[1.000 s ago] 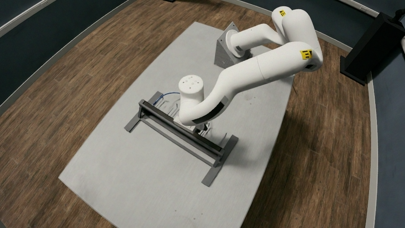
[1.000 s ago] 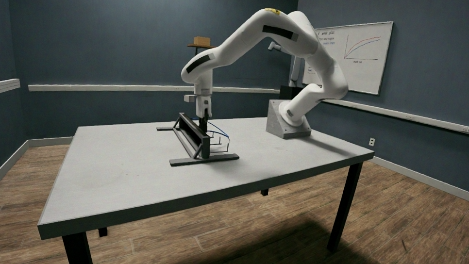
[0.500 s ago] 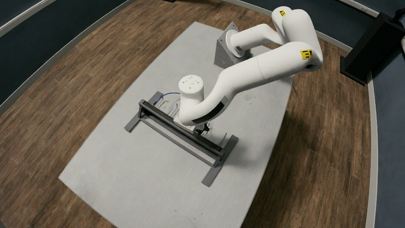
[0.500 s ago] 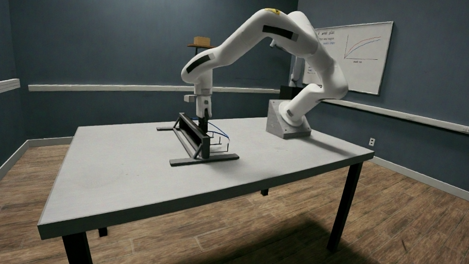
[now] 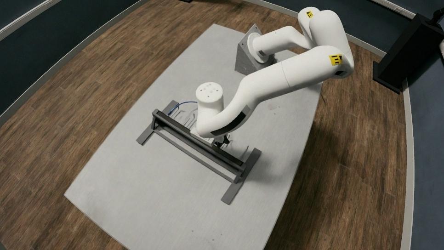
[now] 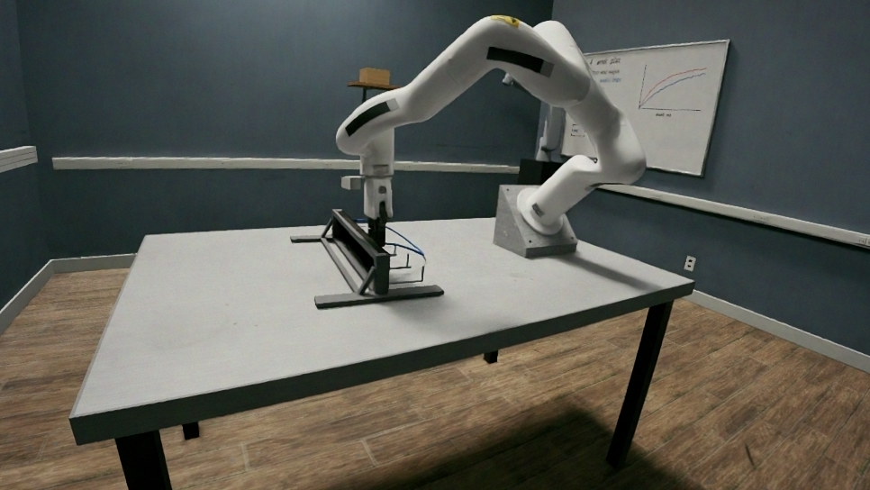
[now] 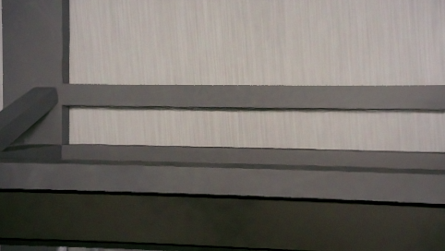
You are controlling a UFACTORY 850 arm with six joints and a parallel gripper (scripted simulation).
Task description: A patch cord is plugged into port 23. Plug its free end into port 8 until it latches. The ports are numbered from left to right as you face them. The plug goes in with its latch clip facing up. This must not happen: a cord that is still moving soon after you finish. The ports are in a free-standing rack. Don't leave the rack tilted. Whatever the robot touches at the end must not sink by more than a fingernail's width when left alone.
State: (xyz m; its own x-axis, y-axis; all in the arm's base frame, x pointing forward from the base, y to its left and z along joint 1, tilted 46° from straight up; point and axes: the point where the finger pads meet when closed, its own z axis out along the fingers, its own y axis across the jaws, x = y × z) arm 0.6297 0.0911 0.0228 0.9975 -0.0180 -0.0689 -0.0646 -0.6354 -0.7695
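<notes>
Now: the white plug 2 cm ahead of my hand and 1 cm below it.
</notes>
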